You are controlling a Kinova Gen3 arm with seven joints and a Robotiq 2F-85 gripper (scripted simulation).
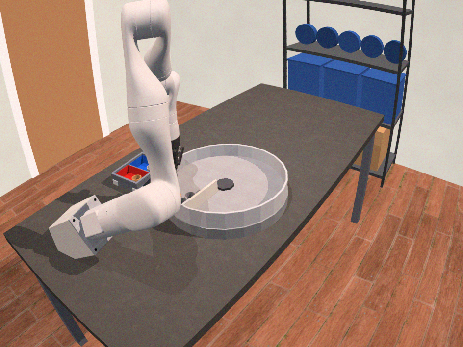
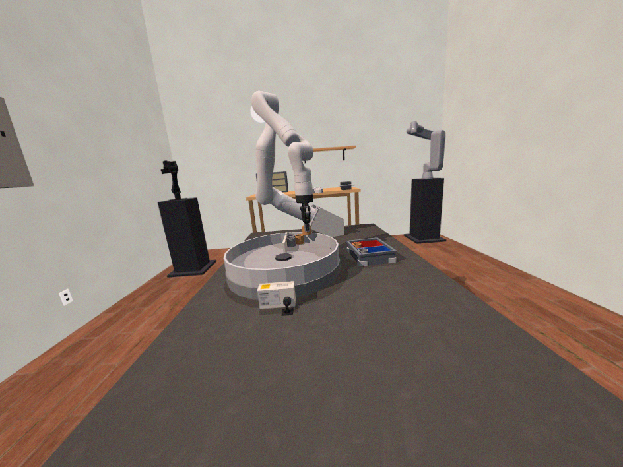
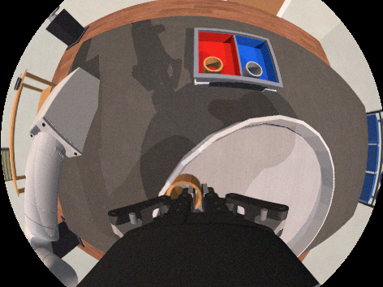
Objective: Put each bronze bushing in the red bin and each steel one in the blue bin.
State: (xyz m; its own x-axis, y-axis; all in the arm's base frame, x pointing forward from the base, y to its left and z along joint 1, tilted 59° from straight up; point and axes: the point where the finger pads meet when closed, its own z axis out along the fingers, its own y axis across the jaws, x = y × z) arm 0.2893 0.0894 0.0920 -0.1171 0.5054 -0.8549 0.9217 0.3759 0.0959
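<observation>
The grey tray is 60 mm ahead of my hand, 260 mm to the left of it and 110 mm below it. Round my hand: turntable (140 mm ahead, 100 mm to the right, 80 mm below).
</observation>
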